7 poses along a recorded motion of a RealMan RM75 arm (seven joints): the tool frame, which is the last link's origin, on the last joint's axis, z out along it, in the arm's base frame.
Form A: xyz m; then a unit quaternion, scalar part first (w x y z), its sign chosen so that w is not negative.
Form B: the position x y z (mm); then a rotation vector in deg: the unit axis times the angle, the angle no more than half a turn. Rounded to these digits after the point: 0 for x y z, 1 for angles.
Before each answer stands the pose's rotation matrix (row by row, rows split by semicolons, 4 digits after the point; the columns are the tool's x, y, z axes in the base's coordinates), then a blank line. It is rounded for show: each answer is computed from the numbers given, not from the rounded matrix.
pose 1, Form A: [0.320 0.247 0.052 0.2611 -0.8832 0.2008 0.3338]
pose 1, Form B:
0.6965 -0.5290 -0.4848; -0.1804 -0.7830 0.5953; -0.6945 -0.3272 -0.6408

[320 247 52 -137.0 31.1 51.8]
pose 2, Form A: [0.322 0.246 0.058 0.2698 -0.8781 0.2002 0.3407]
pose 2, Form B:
0.6877 -0.5354 -0.4903; -0.1677 -0.7743 0.6102; -0.7064 -0.3374 -0.6223

[322 246 58 -135.6 30.9 52.6]
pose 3, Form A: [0.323 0.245 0.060 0.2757 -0.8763 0.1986 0.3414]
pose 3, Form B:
0.6880 -0.5364 -0.4889; -0.1598 -0.7691 0.6189; -0.7079 -0.3476 -0.6148

[323 245 60 -134.9 30.6 52.6]
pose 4, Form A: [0.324 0.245 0.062 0.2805 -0.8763 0.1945 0.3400]
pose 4, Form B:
0.6931 -0.5316 -0.4868; -0.1501 -0.7670 0.6239; -0.7050 -0.3593 -0.6114

[324 245 62 -134.6 29.9 52.2]
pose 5, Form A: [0.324 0.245 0.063 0.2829 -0.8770 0.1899 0.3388]
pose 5, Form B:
0.6983 -0.5248 -0.4868; -0.1414 -0.7678 0.6249; -0.7017 -0.3675 -0.6104

[324 245 63 -134.5 29.1 52.0]
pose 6, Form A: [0.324 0.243 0.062 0.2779 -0.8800 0.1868 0.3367]
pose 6, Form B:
0.7034 -0.5160 -0.4888; -0.1416 -0.7757 0.6150; -0.6965 -0.3634 -0.6188

[324 243 62 -135.3 28.7 51.8]
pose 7, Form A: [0.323 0.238 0.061 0.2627 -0.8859 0.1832 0.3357]
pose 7, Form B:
0.7075 -0.5009 -0.4985; -0.1482 -0.7949 0.5884; -0.6910 -0.3424 -0.6366

[323 238 61 -137.3 28.4 52.0]
